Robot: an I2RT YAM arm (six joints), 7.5 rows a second.
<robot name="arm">
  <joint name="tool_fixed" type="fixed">
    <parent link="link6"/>
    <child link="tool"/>
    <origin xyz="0 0 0" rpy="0 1.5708 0"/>
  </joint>
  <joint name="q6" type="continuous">
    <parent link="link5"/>
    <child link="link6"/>
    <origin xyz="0.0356 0 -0.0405"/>
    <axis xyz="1 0 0"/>
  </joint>
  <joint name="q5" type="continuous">
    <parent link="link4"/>
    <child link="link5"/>
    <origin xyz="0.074 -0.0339 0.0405"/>
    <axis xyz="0 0 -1"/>
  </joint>
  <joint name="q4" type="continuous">
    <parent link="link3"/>
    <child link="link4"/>
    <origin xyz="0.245 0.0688 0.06"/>
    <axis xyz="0 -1 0"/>
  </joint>
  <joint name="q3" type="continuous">
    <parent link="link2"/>
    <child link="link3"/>
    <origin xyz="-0.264 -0.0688 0"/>
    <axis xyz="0 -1 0"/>
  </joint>
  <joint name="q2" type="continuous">
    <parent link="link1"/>
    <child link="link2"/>
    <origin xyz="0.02 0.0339 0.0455"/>
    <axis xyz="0 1 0"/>
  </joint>
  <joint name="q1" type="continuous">
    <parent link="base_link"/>
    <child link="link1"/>
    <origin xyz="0 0 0.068"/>
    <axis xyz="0 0 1"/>
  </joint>
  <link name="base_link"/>
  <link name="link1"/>
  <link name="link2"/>
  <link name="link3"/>
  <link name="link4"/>
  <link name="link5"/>
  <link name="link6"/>
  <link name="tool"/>
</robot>
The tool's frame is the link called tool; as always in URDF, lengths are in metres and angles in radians. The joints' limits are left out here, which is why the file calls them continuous.
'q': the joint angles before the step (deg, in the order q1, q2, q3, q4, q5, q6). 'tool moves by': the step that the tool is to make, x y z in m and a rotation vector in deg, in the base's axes. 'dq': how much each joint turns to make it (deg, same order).
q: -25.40, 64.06, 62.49, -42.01, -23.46, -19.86
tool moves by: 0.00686, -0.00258, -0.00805, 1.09, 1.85, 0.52
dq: 0.09, 2.03, -0.08, -0.09, -0.44, -0.18
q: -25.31, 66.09, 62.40, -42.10, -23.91, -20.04
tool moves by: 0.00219, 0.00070, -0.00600, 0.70, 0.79, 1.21
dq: 0.26, 0.62, -0.70, 0.09, -0.87, -0.53
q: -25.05, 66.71, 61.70, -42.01, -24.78, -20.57
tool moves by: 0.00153, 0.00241, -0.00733, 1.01, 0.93, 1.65
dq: 0.53, 0.44, -1.05, -0.01, -1.14, -0.53
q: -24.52, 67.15, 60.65, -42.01, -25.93, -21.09
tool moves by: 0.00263, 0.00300, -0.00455, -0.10, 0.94, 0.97
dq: 0.96, 0.52, -0.44, 0.00, 0.35, -0.35
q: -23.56, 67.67, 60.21, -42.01, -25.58, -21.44
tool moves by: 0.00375, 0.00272, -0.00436, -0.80, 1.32, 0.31
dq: 1.15, 0.79, -0.18, -0.01, 1.50, -0.18
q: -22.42, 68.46, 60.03, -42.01, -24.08, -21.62
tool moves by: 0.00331, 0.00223, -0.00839, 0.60, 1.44, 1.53
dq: 0.71, 1.06, -0.79, 0.00, -0.52, -0.69
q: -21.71, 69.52, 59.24, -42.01, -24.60, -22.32
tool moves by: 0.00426, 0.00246, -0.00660, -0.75, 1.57, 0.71
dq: 1.05, 1.14, -0.35, 0.08, 1.22, -0.53
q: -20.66, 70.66, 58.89, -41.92, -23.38, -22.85
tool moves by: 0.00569, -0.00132, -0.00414, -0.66, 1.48, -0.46
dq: 0.36, 1.67, 0.52, -0.01, 1.40, 0.00
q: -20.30, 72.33, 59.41, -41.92, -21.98, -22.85
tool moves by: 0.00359, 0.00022, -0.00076, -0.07, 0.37, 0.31
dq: 0.35, 0.88, 0.53, 0.00, 0.18, -0.09
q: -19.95, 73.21, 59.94, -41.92, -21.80, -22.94
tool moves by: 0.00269, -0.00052, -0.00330, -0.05, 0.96, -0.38
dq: 0.17, 0.88, 0.08, 0.00, 0.62, 0.26
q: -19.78, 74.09, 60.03, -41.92, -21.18, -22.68
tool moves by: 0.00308, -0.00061, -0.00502, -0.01, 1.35, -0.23
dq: 0.18, 1.14, 0.00, -0.09, 0.61, 0.09
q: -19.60, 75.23, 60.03, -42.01, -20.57, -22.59
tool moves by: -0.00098, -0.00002, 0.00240, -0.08, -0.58, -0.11
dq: -0.09, -0.43, 0.09, 0.09, -0.09, 0.09
